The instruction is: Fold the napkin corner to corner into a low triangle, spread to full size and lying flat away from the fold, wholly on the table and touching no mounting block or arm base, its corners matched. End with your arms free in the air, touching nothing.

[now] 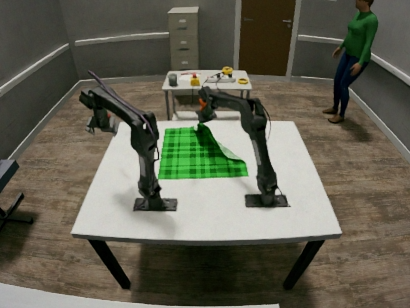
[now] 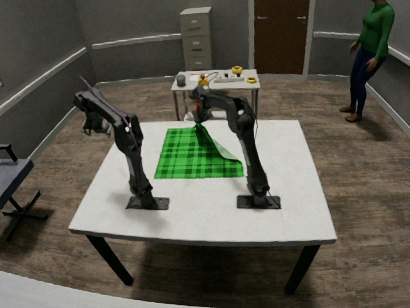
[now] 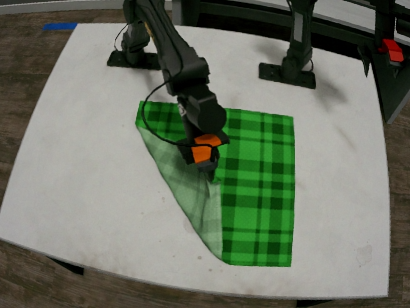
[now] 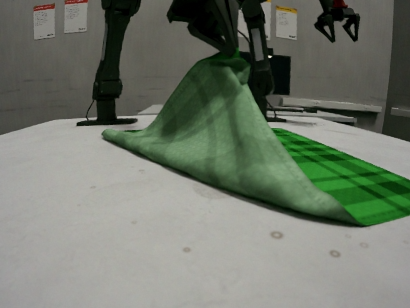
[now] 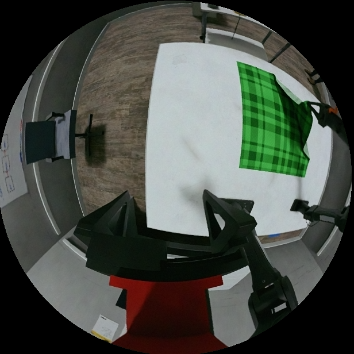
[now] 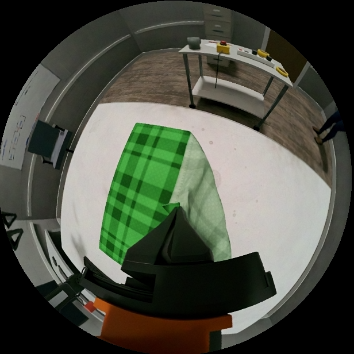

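Note:
The green plaid napkin (image 1: 175, 157) (image 2: 175, 157) (image 3: 260, 190) (image 4: 220, 135) (image 5: 262, 120) (image 6: 145, 170) lies partly flat. One corner is lifted and drawn over toward the middle, and its pale underside shows as a slanting, billowing flap. My right gripper (image 1: 200, 125) (image 2: 198, 123) (image 3: 214, 177) (image 4: 233, 53) (image 5: 307, 102) (image 6: 178, 210) is shut on that corner and holds it above the table, with a small green tip at the fingertips. My left gripper (image 1: 102, 132) (image 2: 96, 132) (image 4: 344, 40) (image 5: 165, 193) is open and empty, high in the air away from the napkin.
The napkin lies on the white table (image 1: 210, 220) (image 3: 75, 175). The left arm's base (image 1: 170, 205) (image 3: 270, 74) and the right arm's base (image 1: 252, 201) (image 3: 115, 60) stand apart from it. A side table (image 1: 167, 86) stands behind; a person (image 1: 361, 37) stands at the back right.

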